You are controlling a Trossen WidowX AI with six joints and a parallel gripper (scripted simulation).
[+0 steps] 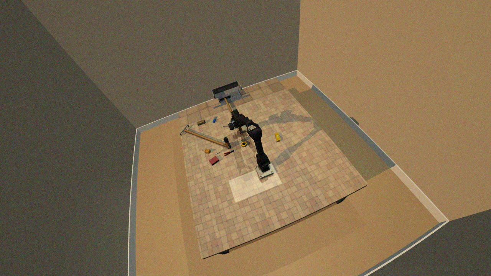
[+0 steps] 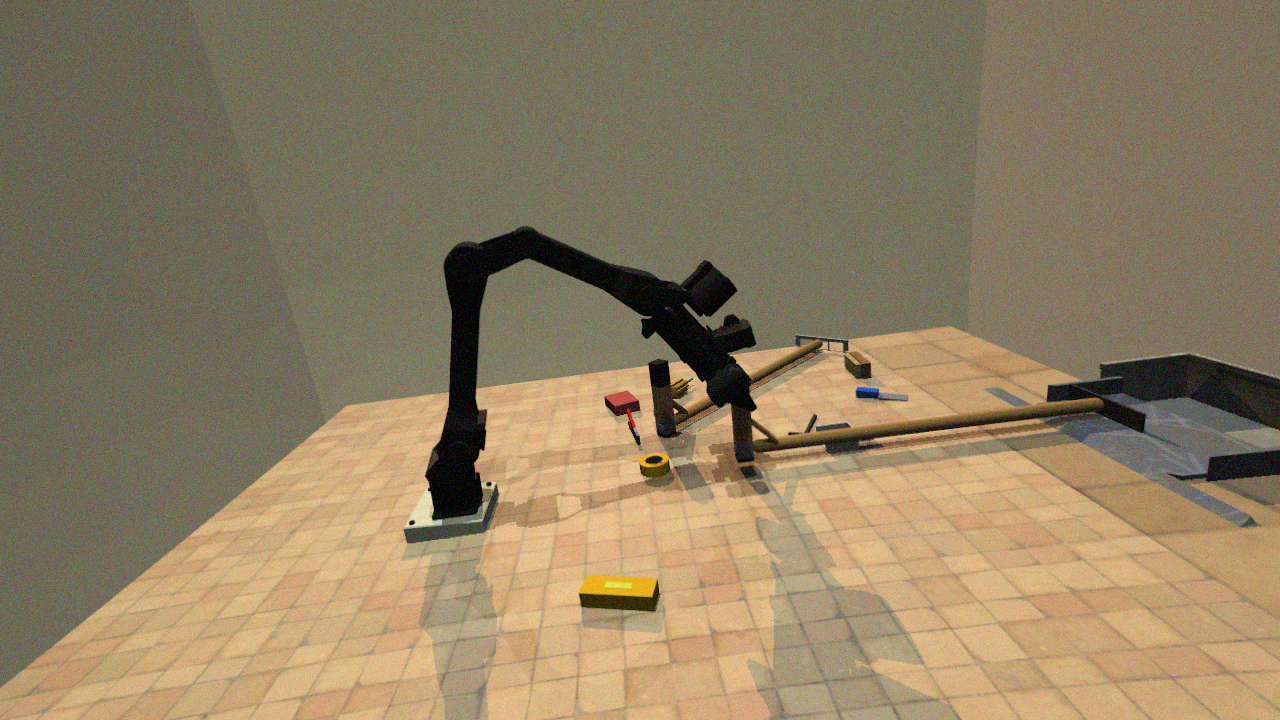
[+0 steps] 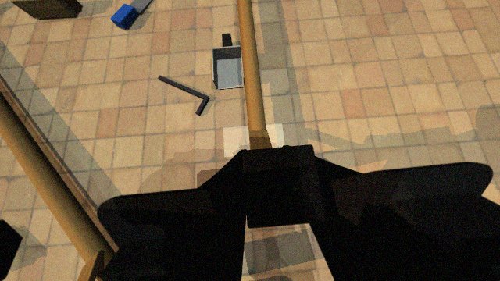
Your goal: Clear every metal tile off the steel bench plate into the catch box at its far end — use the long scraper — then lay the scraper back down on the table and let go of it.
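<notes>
Right now my gripper tip is 16 cm past the yellow tape roll, 9 cm above it and 4 cm to the right of it. Round my gripper tip: red screwdriver (19 cm to the left, 18 cm behind, 9 cm below); hex key (11 cm ahead, 10 cm below, 8 cm to the left); small grey box (17 cm ahead, 9 cm below, 2 cm to the left).
</notes>
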